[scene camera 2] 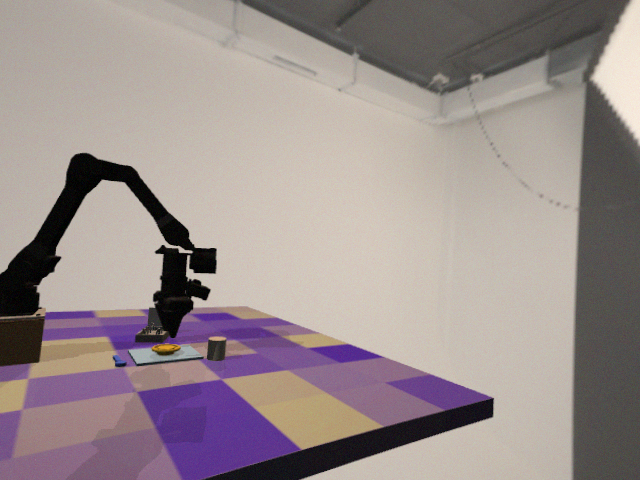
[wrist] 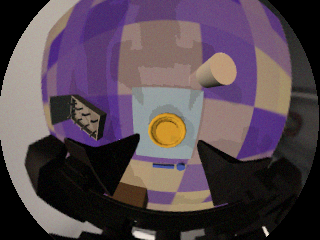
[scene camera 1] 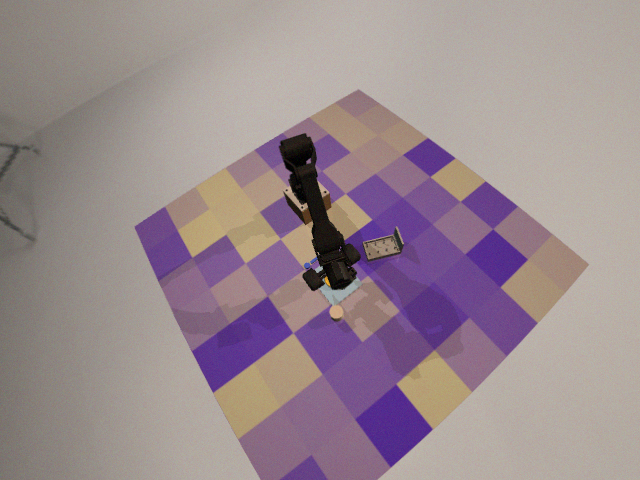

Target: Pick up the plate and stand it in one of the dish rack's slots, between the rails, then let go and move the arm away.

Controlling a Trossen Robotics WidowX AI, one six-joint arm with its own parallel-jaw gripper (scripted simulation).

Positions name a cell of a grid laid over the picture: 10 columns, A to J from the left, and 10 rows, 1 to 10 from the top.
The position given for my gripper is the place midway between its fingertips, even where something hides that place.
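Observation:
There's an orange plate (wrist: F6), and a grey dish rack (scene camera 1: G6) that you'd also find in the wrist view (wrist: C5). My gripper (scene camera 2: C7) is open and holds nothing; the gripper is visible in the wrist view (wrist: F6) and in scene camera 1 (scene camera 1: F6) too.

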